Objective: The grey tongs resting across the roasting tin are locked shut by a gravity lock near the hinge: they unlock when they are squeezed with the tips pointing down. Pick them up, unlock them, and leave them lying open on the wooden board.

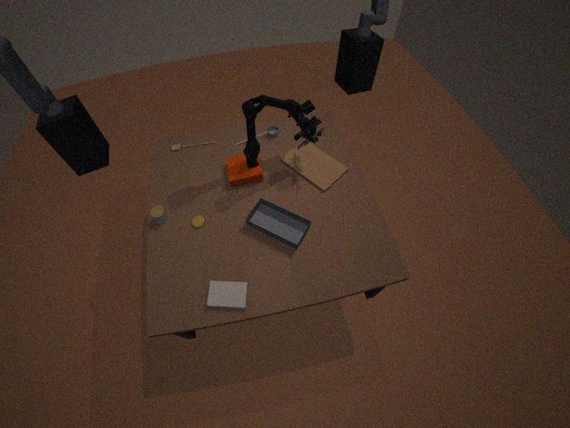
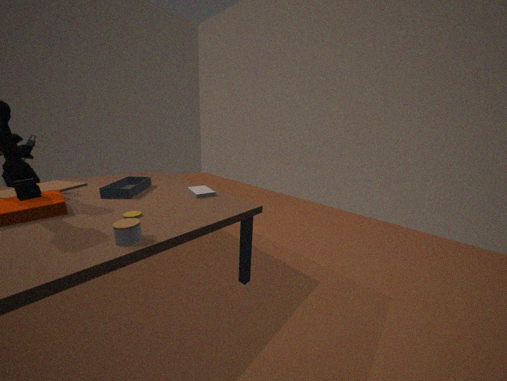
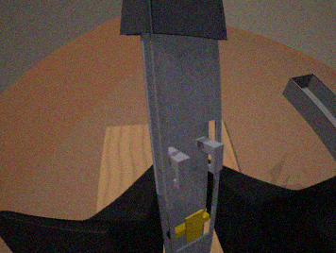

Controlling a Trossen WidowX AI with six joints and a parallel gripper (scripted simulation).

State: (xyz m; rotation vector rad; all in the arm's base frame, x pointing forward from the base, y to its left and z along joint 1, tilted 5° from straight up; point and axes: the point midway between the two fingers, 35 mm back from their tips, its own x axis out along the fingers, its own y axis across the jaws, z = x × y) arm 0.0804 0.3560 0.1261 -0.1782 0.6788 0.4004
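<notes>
Right now my gripper tip is 180 mm above the wooden board. Also, from my gripper tip: white pad: 720 mm to the right, 580 mm ahead, 180 mm below; yellow lock piece: 30 mm behind, 10 mm to the right, 10 mm above; roasting tin: 360 mm to the right, 320 mm ahead, 160 mm below.
</notes>
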